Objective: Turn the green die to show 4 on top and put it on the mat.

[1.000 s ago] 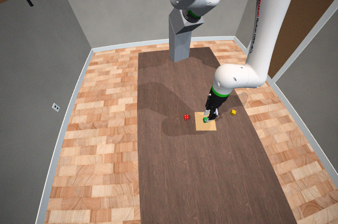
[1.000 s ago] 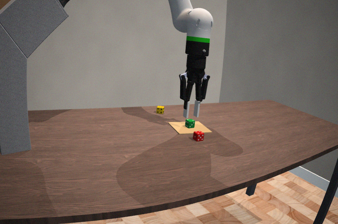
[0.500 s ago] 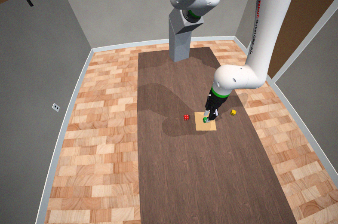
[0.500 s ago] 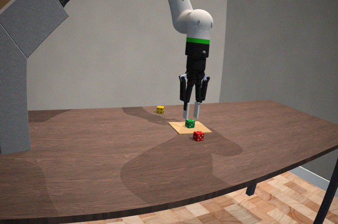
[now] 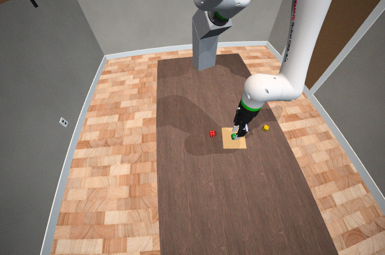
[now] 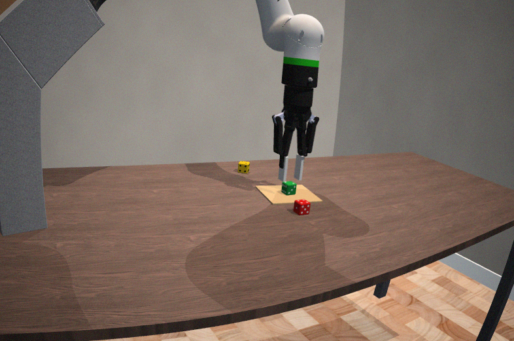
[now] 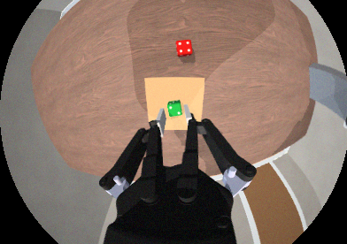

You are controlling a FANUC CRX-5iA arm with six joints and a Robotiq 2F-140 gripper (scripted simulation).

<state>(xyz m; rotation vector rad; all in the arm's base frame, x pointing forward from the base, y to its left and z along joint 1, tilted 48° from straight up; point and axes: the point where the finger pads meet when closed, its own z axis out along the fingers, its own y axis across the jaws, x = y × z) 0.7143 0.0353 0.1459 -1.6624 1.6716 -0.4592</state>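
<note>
The green die lies 60 mm below my hand. From my hand the other things lie so: tan mat: 70 mm below; yellow die: 50 mm behind, 220 mm to the left, 60 mm below; red die: 20 mm behind, 130 mm to the right, 60 mm below.
</note>
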